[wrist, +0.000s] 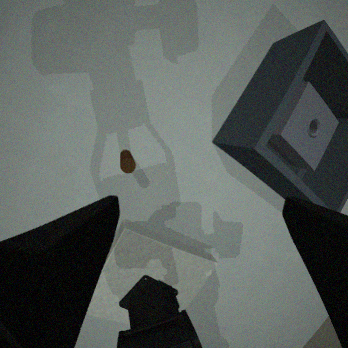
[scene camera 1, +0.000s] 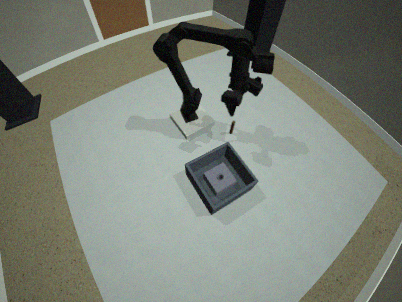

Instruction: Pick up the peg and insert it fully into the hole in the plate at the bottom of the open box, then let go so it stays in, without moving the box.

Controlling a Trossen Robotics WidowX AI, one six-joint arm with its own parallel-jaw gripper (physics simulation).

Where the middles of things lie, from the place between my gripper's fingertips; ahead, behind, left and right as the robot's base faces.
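Labels:
I see the blue-grey box (scene camera 1: 195, 169) 180 mm ahead of my hand, 130 mm below it and 130 mm to the right of it. There is a pale square plate (wrist: 301, 136) too, and counted from my hand the plate is 130 mm to the right, 180 mm ahead and 150 mm below.

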